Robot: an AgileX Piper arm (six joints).
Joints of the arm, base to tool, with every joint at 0 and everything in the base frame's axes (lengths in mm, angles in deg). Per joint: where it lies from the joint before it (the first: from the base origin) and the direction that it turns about. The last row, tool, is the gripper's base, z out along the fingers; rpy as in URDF.
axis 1: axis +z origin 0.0 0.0 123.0
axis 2: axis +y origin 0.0 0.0 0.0
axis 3: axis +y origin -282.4 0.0 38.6
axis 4: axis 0.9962 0 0.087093 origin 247.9 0.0 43.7
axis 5: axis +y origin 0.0 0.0 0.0
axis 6: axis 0.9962 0 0.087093 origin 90.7 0.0 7.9
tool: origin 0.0 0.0 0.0 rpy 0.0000 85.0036 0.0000
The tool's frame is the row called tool.
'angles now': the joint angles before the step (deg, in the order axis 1, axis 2, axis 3, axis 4, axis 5, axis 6). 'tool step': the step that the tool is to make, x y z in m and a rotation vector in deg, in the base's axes. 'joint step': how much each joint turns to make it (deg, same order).
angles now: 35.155 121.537 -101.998 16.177 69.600 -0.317
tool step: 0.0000 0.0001 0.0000 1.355 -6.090 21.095
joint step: 0.000 0.013 -0.017 0.056 0.004 -22.017
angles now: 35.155 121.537 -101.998 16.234 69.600 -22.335
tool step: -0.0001 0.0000 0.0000 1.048 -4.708 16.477
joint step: -0.003 0.003 -0.002 0.051 0.061 -17.189
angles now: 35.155 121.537 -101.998 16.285 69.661 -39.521
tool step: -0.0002 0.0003 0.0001 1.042 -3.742 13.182
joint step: 0.003 -0.004 0.005 0.234 -0.002 -13.819
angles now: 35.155 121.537 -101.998 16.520 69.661 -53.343
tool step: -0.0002 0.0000 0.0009 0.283 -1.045 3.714
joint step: 0.003 -0.064 -0.092 0.043 0.171 -3.838
